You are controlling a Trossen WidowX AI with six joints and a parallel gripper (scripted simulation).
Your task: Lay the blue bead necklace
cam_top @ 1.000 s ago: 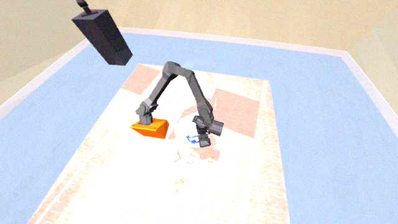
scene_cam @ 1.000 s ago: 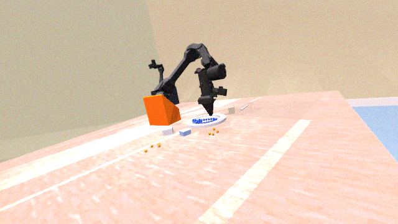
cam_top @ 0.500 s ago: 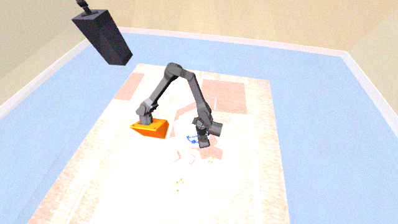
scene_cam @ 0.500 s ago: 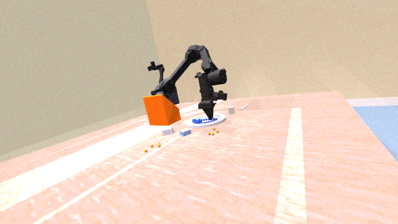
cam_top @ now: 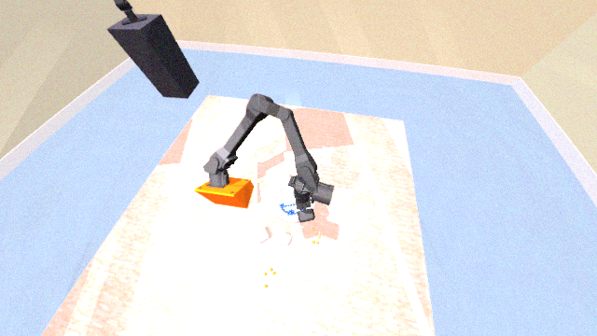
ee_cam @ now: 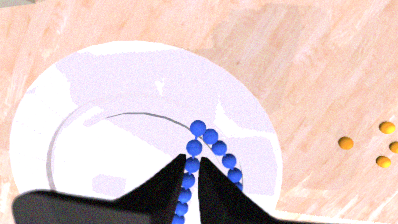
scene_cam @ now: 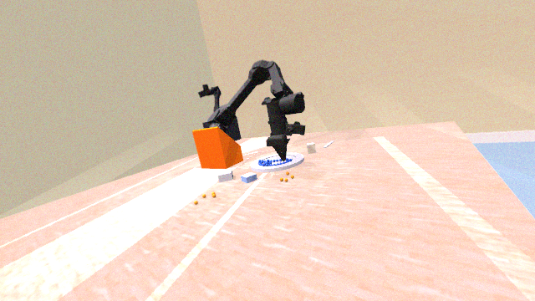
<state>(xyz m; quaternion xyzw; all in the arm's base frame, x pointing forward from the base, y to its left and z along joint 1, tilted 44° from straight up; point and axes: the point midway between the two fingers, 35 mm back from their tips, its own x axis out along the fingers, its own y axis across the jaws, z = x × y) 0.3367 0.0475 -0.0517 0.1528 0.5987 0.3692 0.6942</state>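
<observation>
Now: the round white bead board 4 cm behind my gripper tip, 2 cm to the left of it and 1 cm below it. Round my gripper tip: white block: 15 cm to the right, 14 cm behind; light blue cube: 15 cm to the right, 5 cm behind, 1 cm below; beige cube: 15 cm to the left, 4 cm ahead.
</observation>
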